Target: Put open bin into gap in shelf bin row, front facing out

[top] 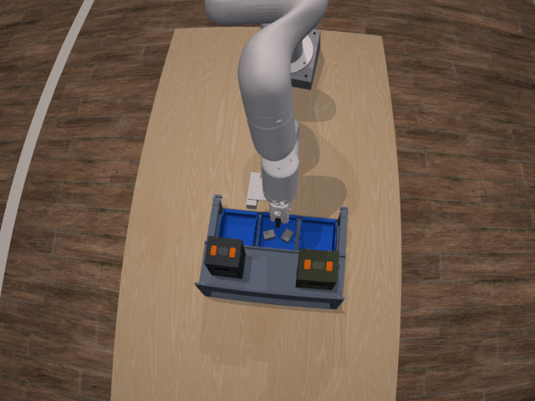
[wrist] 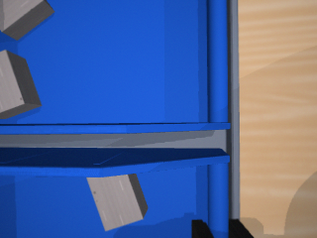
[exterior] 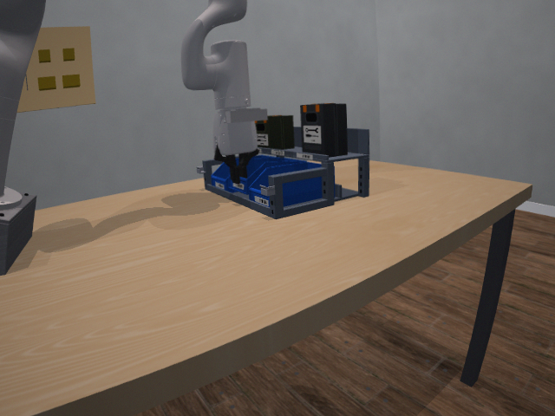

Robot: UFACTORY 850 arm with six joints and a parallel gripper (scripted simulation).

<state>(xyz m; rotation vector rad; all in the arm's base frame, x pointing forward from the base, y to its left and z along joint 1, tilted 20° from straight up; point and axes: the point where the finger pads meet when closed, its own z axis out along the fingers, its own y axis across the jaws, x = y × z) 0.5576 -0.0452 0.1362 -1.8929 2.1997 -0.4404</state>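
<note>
Right now my hand is 10 cm short of the grey shelf and 2 cm to the left of it. Round my hand: dark green tool case (19 cm ahead, 8 cm to the left, 9 cm above); then black tool case (15 cm ahead, 14 cm to the right, 10 cm above).
</note>
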